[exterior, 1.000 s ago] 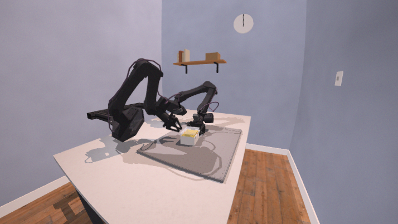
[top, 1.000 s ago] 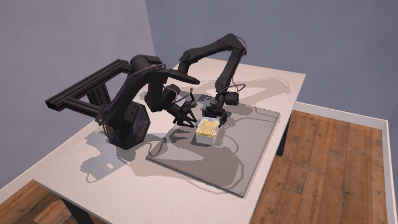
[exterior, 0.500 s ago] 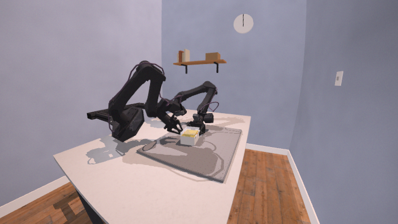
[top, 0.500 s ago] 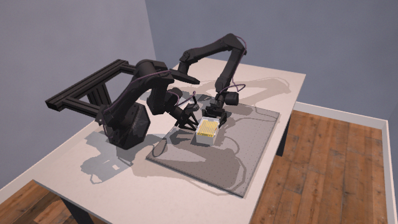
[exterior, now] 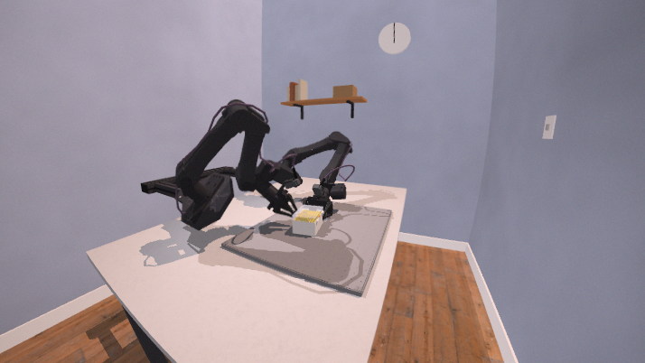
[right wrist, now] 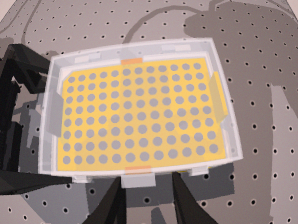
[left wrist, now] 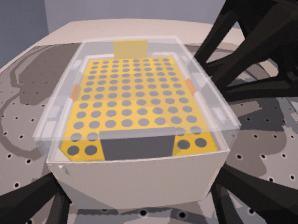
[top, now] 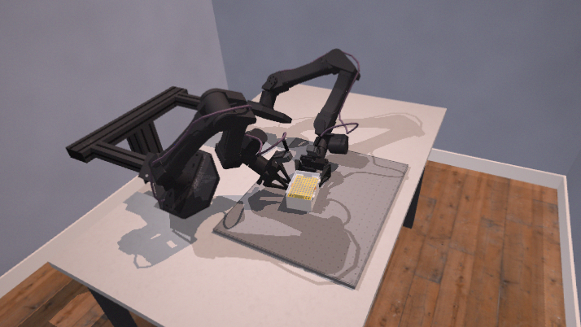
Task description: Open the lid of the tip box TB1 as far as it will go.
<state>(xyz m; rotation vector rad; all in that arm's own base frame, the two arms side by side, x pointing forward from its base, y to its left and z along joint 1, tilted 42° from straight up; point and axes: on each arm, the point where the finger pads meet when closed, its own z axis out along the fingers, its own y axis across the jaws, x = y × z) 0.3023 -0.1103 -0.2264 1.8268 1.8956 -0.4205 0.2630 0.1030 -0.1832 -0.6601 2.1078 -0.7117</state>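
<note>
My right gripper is now 5 cm short of the tip box, 2 cm to the right of it and 1 cm above it.
Now: left hand 50 mm to the left of the tip box, 20 mm below it and 10 mm short of it.
</note>
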